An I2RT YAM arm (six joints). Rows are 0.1 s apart.
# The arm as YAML. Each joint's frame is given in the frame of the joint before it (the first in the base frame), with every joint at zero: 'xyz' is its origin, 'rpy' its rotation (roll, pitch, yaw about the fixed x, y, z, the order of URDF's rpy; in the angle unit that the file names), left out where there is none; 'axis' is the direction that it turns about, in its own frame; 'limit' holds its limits. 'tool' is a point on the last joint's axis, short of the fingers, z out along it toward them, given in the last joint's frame.
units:
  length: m
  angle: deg
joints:
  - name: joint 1
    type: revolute
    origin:
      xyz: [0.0, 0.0, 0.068]
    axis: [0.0, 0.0, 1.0]
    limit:
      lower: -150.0
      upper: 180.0
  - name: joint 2
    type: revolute
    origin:
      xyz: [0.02, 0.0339, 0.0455]
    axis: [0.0, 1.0, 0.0]
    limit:
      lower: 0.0
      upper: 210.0
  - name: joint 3
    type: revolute
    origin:
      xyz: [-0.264, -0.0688, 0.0]
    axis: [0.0, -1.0, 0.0]
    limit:
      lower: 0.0
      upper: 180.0
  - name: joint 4
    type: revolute
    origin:
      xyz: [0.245, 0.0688, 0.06]
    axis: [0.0, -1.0, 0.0]
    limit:
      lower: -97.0
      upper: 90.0
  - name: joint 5
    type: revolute
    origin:
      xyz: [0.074, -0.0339, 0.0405]
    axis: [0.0, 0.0, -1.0]
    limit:
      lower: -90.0
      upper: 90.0
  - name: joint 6
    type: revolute
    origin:
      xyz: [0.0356, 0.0, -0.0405]
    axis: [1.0, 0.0, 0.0]
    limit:
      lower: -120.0
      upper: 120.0
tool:
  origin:
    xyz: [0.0, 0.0, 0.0]
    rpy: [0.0, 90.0, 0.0]
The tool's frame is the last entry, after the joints.
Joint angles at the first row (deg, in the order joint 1, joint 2, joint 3, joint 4, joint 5, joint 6):
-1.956, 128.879, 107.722, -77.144, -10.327, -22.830
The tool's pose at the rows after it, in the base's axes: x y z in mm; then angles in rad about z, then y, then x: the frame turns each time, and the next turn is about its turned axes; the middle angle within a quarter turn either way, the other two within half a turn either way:
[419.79 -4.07 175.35 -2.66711 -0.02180 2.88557]
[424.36 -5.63 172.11 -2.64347 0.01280 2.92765]
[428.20 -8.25 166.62 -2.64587 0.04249 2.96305]
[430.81 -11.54 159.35 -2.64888 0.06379 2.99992]
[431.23 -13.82 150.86 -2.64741 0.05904 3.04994]
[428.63 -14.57 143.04 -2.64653 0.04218 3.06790]
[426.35 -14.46 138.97 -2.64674 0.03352 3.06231]
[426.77 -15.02 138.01 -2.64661 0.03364 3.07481]
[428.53 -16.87 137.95 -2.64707 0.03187 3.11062]
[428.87 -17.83 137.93 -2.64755 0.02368 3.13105]
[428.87 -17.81 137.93 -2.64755 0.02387 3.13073]
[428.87 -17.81 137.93 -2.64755 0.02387 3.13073]
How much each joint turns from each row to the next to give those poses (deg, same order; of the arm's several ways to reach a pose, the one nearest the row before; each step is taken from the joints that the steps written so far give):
0.371, 0.001, -0.808, 0.852, -1.902, -6.666
-0.087, 0.000, -0.568, 3.213, 1.290, -1.333
-0.262, 0.001, -1.157, 3.649, 0.896, 0.000
-0.328, -0.002, -1.622, 3.740, 1.202, 0.000
-0.087, 0.001, -1.920, 3.146, 2.601, 0.022
-0.001, 0.000, -1.814, 1.508, 1.377, -0.001
0.000, -0.001, -0.964, 0.373, -0.022, 0.000
-0.022, 0.001, -0.218, 0.590, 0.612, 0.000
-0.086, -0.001, -0.002, 0.962, 1.814, 0.001
-0.023, 0.001, 0.002, 0.196, 1.246, 0.021
0.001, -0.001, -0.001, 0.000, -0.022, 0.001
0.000, 0.000, 0.000, 0.000, 0.000, 0.000

